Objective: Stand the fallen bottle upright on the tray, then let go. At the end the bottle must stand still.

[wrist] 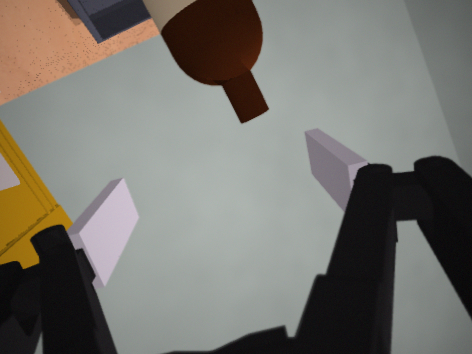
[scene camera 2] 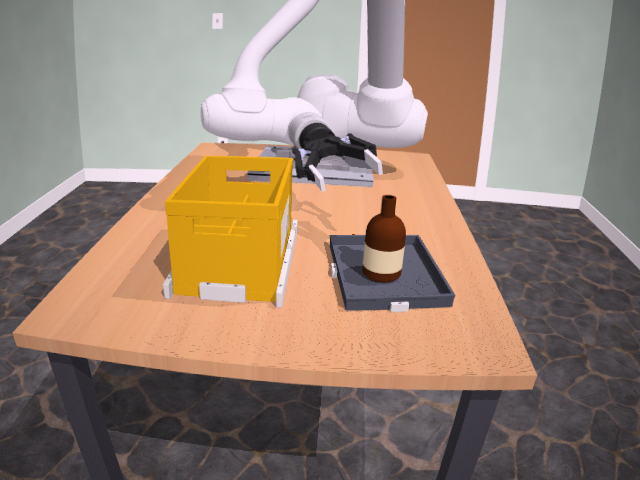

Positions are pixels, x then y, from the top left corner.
Labels:
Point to a yellow crate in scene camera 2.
At 223, 232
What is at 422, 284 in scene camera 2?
A dark grey tray.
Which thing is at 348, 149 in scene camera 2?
My gripper.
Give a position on a brown bottle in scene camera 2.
At 385, 235

